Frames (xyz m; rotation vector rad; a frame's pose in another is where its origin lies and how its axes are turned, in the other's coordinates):
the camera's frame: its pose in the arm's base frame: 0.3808 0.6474 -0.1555 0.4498 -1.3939 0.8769
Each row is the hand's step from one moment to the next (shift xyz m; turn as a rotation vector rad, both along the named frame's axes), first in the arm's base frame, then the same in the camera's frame.
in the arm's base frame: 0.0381 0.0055 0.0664 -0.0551 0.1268 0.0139
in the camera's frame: 0.0632 -0.0396 -0.0181 0.0501 0.1173 -0.0551
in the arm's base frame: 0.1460 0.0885 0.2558 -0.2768 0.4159 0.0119
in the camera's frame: 0.2613 -0.1101 -0.1190 0.1373 0.4644 -0.1234
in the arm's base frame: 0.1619 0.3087 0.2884 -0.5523 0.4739 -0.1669
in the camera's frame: 0.3501 0.0078 -0.2865 -0.0038 0.7465 -0.0150
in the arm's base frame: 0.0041 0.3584 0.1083 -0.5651 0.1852 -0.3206
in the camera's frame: 0.1988 0.1963 -0.2493 -0.2274 0.6098 0.1812
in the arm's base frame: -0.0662 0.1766 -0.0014 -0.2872 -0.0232 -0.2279
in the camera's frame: 0.0491 0.1599 -0.0871 -0.2092 0.2510 0.1680
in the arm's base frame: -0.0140 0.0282 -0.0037 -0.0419 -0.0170 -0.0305
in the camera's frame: 0.0047 0.0289 -0.0122 -0.0315 0.0276 0.0350
